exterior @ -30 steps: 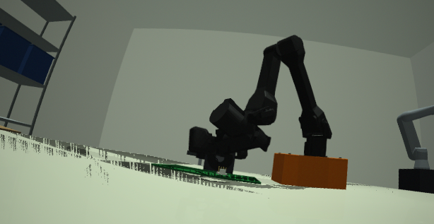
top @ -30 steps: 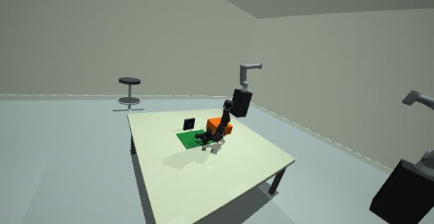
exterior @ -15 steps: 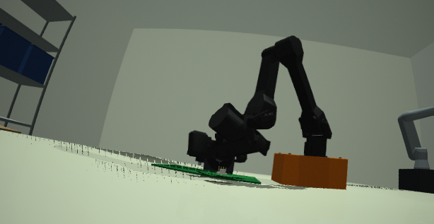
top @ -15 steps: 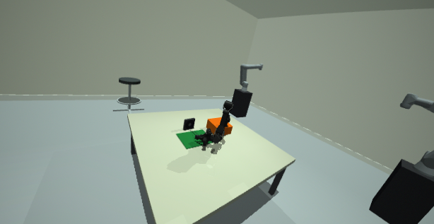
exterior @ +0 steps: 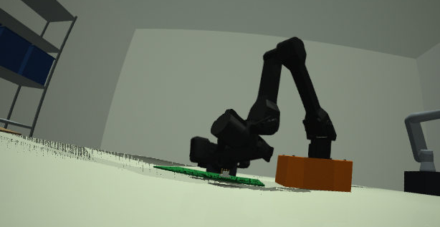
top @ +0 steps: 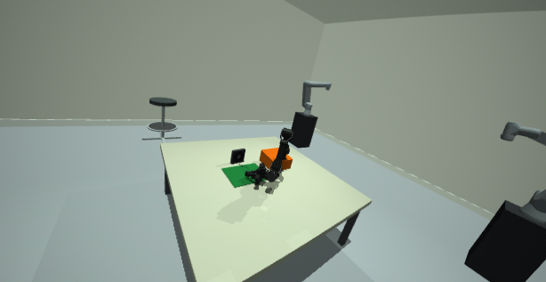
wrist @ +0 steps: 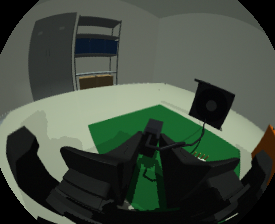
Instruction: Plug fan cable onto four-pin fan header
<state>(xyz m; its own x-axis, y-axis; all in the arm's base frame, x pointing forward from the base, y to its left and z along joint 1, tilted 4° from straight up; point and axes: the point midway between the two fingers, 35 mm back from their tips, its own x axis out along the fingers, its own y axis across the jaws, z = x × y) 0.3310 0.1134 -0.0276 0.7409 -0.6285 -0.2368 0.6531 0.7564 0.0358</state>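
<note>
The green board is 70 mm to the right of my gripper tip, 70 mm below it and 20 mm behind it. From my gripper tip the other things lie so: black fan 240 mm to the right, 20 mm behind, 10 mm above; fan cable plug 10 mm below.
</note>
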